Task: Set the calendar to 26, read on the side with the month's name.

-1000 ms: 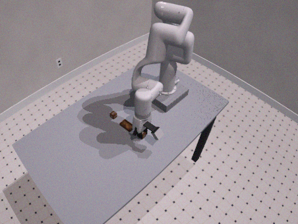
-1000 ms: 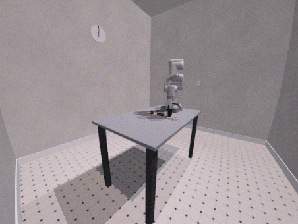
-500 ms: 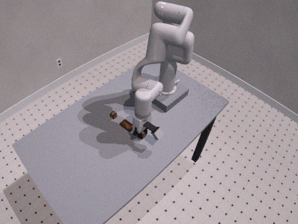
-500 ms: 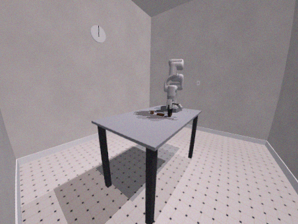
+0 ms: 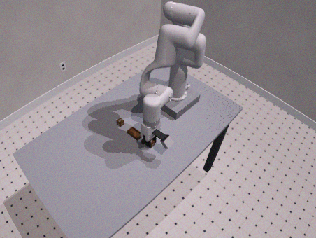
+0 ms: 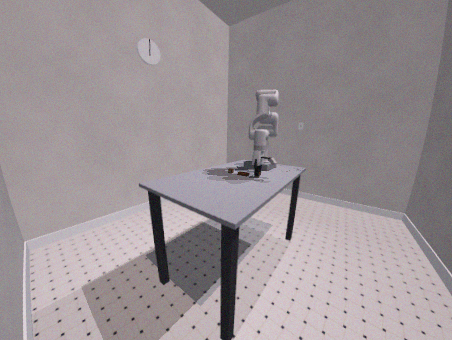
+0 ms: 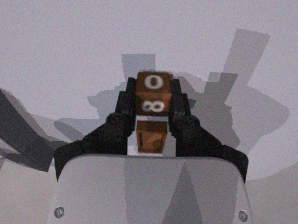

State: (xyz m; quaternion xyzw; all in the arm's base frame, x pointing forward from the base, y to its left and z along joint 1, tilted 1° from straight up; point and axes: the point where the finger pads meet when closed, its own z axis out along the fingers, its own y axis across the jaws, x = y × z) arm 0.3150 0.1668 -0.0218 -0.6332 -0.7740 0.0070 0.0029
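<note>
The brown cube is 1 cm below my hand. From my hand the other things lie so: brown wooden tray: 10 cm to the right, 3 cm below, 2 cm ahead.
</note>
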